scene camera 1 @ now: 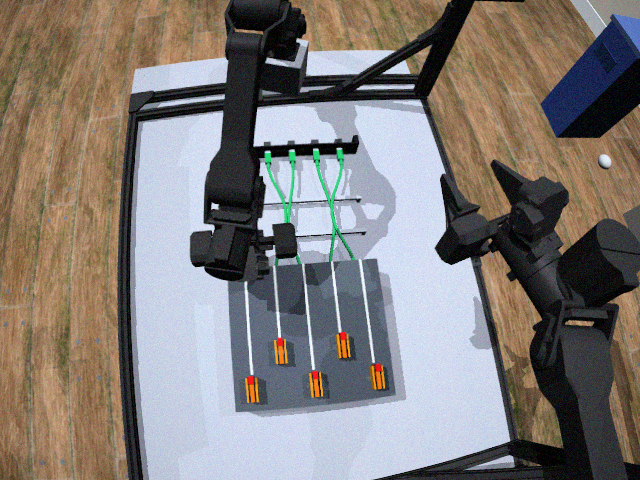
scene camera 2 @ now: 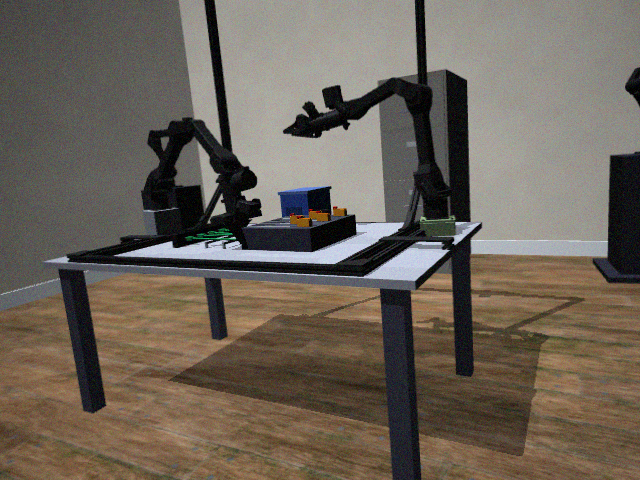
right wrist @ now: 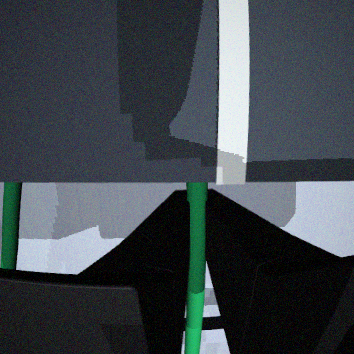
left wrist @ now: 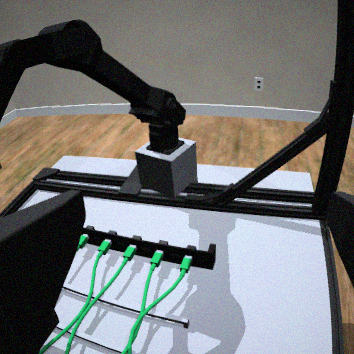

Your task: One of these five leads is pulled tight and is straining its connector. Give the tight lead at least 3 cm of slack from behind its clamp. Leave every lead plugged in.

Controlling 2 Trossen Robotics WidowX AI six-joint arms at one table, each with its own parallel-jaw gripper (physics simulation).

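Frame: origin at the left arm's base, x ahead, y left, z up, level; metres.
Seen in the pictures: left gripper, between the fingertips: (scene camera 1: 468, 168) (scene camera 2: 287, 133) (left wrist: 210, 205); right gripper, between the fingertips: (right wrist: 193, 202); left arm's base, origin of its link: (scene camera 2: 437, 217); right arm's base, origin of its link: (scene camera 1: 283, 50) (scene camera 2: 160, 209) (left wrist: 164, 145).
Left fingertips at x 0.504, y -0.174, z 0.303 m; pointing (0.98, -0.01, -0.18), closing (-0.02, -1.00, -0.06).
Note:
Offsets run from my left fingertips to a thing's top centre. "*": to the spot under its first point.
Several green leads (scene camera 1: 330, 200) (left wrist: 145, 298) (scene camera 2: 209, 234) run from green plugs in a black connector bar @(* dx +0.280, dy +0.081, dz -0.315 m) (scene camera 1: 309, 147) (left wrist: 171, 254) to the back edge of a dark grey block (scene camera 1: 349, 305) (scene camera 2: 304, 235) (right wrist: 70, 88). On the block, white strips lead to orange clamps (scene camera 1: 280, 351) (scene camera 1: 343, 345) with red tops. My right gripper (scene camera 1: 267, 259) (scene camera 2: 239, 233) (right wrist: 193, 202) is low at the block's back edge, shut on one green lead @(* dx +0.117, dy +0.282, dz -0.323 m) (right wrist: 196, 309) near the left. Another lead @(* dx +0.071, dy +0.233, dz -0.323 m) (right wrist: 10, 225) runs beside it. My left gripper (scene camera 1: 470, 171) (scene camera 2: 290, 130) is open and empty, high above the table's right side.
Two thin black rods (scene camera 1: 313, 202) (scene camera 1: 337, 234) cross under the leads. A black frame rail (scene camera 1: 128, 286) (left wrist: 267, 205) borders the table. The right arm's grey base cube (scene camera 1: 285, 67) (left wrist: 165, 172) stands at the back. A blue box (scene camera 2: 304, 200) and a small green box (scene camera 2: 437, 225) show in scene camera 2.

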